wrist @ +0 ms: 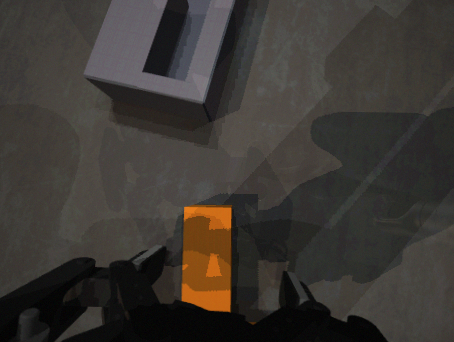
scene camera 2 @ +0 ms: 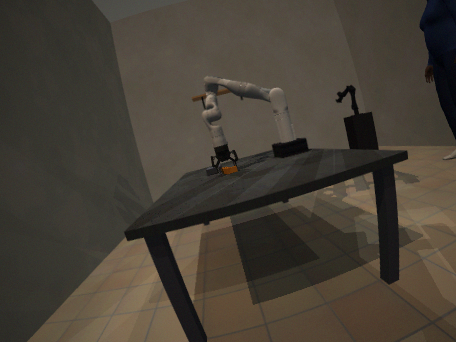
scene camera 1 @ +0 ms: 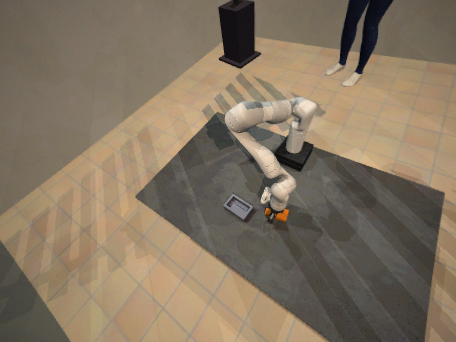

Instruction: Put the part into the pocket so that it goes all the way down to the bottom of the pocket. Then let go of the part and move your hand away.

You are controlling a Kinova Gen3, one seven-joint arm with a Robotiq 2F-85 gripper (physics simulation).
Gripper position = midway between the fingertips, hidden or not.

My gripper [wrist: 221,271] is open, holding nothing. Also in view: an orange part [wrist: 207,241]. Further things: a grey pocket block [wrist: 173,63].
